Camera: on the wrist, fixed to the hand. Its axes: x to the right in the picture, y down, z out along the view.
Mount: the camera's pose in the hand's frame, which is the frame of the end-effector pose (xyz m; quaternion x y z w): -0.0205 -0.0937 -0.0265 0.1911 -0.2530 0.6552 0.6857
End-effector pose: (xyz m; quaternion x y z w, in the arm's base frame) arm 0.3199 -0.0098 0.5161 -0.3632 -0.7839 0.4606 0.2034
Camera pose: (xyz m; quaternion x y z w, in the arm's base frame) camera 0.3148 -0.0393 0.6110 0.6073 0.2630 -0.6908 0.2912
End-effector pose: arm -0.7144 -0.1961 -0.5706 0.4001 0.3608 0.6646 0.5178
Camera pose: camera -0.6980 -0.1988 -0.6687 -0.7778 0.0187 -0.6248 0.0656
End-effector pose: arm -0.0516 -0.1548 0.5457 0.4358 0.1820 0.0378 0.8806
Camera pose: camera -0.0887 -0.1973 0.4637 0.5959 -0.3763 0.4579 0.5418
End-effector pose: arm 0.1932 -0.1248 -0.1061 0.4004 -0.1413 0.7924 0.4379
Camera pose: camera 0.2614 -0.0675 -0.1505 -0.4661 0.3186 -0.7560 0.3312
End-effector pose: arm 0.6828 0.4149 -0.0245 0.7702 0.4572 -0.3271 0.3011
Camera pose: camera 0.5969 0.4623 -0.0079 0.8025 -0.3298 -0.3093 0.3893
